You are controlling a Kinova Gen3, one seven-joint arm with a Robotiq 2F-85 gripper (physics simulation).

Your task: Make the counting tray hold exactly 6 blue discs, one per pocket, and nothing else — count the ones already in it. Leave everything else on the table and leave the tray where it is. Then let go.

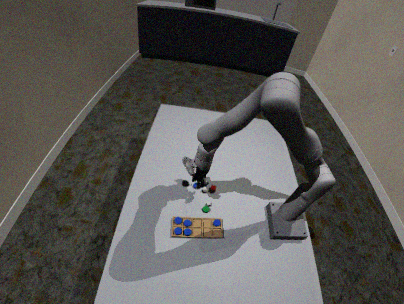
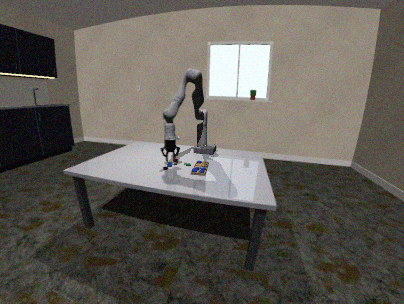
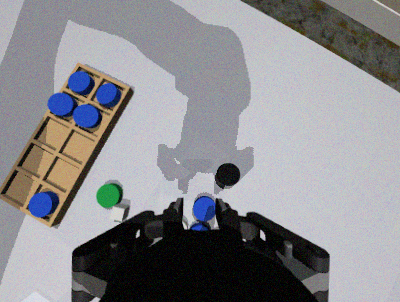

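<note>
The wooden counting tray lies on the white table. It holds several blue discs: a block at one end and a single one at the other end. The pockets between them are empty. My gripper is low over the table, open, with its fingers either side of a loose blue disc that lies on the table. A second blue disc shows partly under the gripper body.
A black disc lies just beyond the fingertips. A green disc and a small white cube lie between the gripper and the tray. A red cube and a white piece sit beside the gripper.
</note>
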